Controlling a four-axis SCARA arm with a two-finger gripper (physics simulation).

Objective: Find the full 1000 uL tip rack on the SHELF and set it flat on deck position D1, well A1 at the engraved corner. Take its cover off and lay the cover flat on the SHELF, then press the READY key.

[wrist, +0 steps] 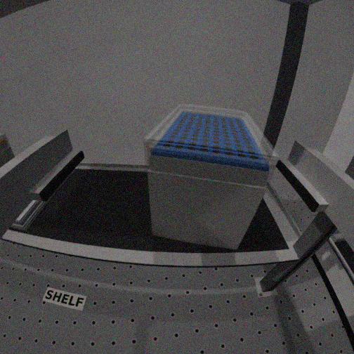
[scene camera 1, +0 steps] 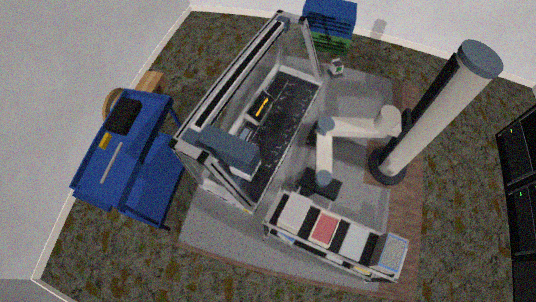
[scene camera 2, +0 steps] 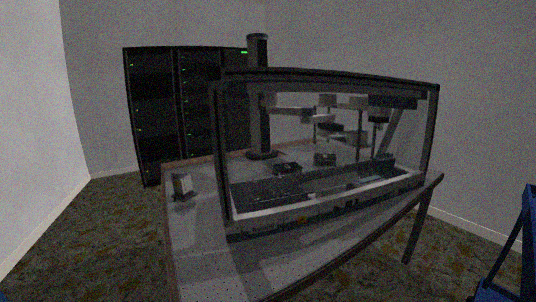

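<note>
A pale tip rack with a blue top [wrist: 212,137] stands upright in the wrist view on the black board of the shelf [wrist: 150,256] [scene camera 1: 372,245], near its right end, under a clear cover [wrist: 235,109]. It is turned slightly relative to my fingers. My gripper [wrist: 182,145] is open and empty, one finger to the left of the rack and one to its right, nearer the camera. The dark deck [scene camera 1: 290,115] [scene camera 2: 265,199] lies inside the glass-walled frame; its position labels are unreadable. A small white device with a green patch [scene camera 1: 336,67] stands beyond the frame; no READY key can be read.
A dark slanted post [wrist: 300,252] stands by the right finger. A SHELF label [wrist: 65,298] is on the perforated table. The shelf's upper level bears a white box [scene camera 1: 295,212], a red-topped box [scene camera 1: 325,229], a pale box [scene camera 1: 355,242] and a blue-edged rack [scene camera 1: 393,252].
</note>
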